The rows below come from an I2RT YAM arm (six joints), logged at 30 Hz.
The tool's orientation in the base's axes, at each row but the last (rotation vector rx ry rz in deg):
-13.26, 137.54, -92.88
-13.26, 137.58, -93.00
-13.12, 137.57, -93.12
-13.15, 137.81, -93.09
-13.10, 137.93, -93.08
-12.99, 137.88, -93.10
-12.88, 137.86, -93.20
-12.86, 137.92, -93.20
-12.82, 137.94, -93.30
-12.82, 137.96, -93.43
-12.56, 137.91, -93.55
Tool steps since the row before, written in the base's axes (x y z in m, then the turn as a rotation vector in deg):
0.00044, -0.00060, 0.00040, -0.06, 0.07, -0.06
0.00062, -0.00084, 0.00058, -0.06, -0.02, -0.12
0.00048, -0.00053, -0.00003, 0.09, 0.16, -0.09
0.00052, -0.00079, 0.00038, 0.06, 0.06, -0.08
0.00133, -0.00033, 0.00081, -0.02, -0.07, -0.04
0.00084, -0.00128, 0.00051, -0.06, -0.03, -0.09
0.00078, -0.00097, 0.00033, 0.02, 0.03, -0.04
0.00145, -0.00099, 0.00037, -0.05, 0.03, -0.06
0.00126, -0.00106, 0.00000, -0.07, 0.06, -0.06
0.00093, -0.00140, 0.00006, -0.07, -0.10, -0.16
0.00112, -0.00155, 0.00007, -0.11, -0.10, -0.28
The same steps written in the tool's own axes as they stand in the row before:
-0.00031, -0.00059, 0.00051, 0.05, 0.08, -0.06
-0.00044, -0.00085, 0.00071, 0.08, 0.10, 0.04
-0.00032, -0.00017, 0.00062, -0.12, 0.14, -0.09
-0.00034, -0.00065, 0.00071, -0.06, 0.10, -0.01
-0.00128, -0.00088, 0.00037, 0.04, 0.01, 0.07
-0.00054, -0.00095, 0.00119, 0.07, 0.07, 0.04
-0.00054, -0.00067, 0.00096, -0.02, 0.05, -0.01
-0.00118, -0.00071, 0.00114, 0.05, 0.07, -0.02
-0.00095, -0.00039, 0.00129, 0.06, 0.08, -0.05
-0.00055, -0.00058, 0.00148, 0.11, 0.11, 0.13
-0.00070, -0.00064, 0.00166, 0.16, 0.22, 0.16

